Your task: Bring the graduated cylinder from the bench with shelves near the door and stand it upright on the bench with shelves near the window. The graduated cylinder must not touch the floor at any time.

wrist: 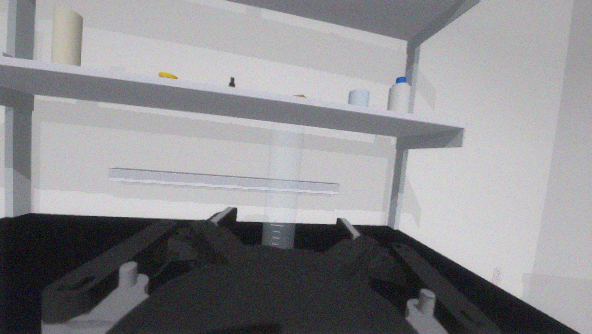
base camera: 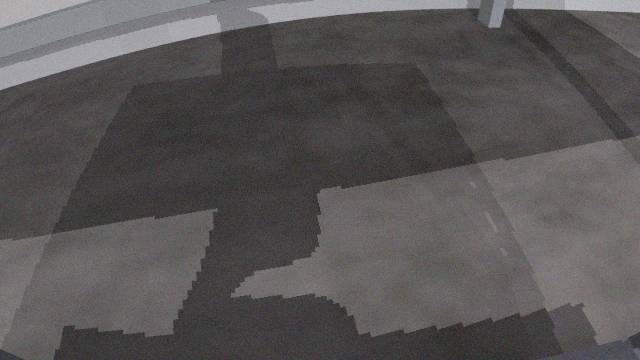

Scene:
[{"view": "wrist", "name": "my gripper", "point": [286, 223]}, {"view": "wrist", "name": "graduated cylinder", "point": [286, 140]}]

